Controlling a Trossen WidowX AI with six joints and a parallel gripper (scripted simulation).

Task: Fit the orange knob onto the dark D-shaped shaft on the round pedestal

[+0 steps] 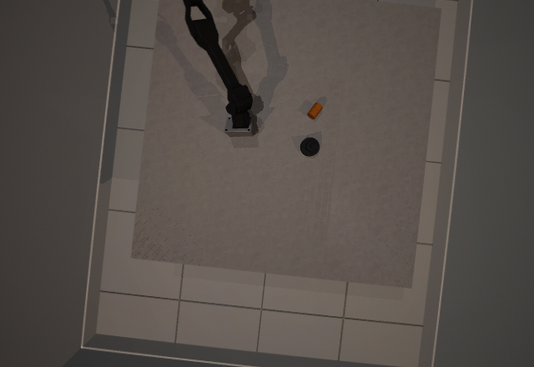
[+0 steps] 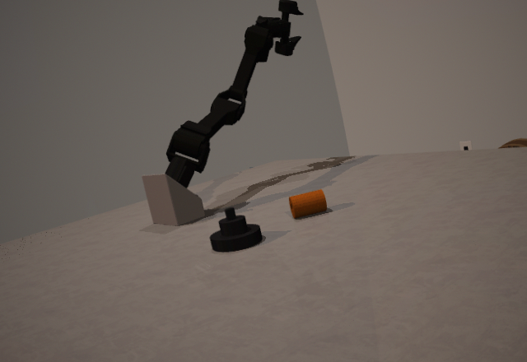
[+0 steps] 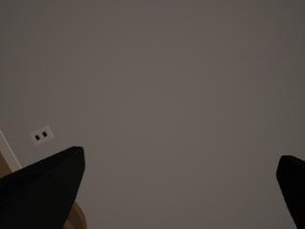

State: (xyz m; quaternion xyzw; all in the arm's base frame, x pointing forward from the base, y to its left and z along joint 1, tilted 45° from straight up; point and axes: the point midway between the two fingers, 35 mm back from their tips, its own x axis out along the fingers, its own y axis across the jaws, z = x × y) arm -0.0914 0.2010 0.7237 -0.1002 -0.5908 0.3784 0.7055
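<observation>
Now: gripper tip 63 cm to the left of the orange knob, 44 cm above it and 40 cm short of it. Round my gripper tip: dark round pedestal (79 cm to the right, 43 cm below, 38 cm ahead).
</observation>
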